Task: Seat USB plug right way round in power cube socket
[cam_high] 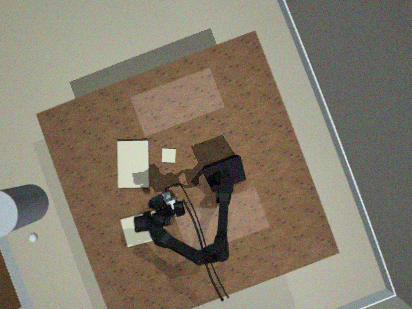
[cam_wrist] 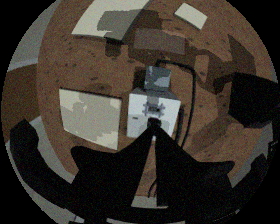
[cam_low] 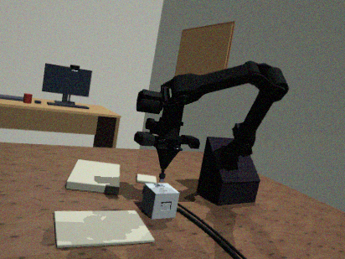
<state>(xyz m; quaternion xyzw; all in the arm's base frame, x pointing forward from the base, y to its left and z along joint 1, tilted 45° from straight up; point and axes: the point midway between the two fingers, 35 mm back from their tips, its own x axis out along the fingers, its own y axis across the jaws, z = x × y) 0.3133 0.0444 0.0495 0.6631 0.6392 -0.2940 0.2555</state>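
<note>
The USB plug is 20 mm below my gripper tip. Round my gripper tip: thin cream sheet 190 mm ahead, 70 mm to the left, 130 mm below; cream tile 80 mm behind, 240 mm to the right, 120 mm below; thick cream slab 110 mm ahead, 270 mm to the right, 120 mm below.
</note>
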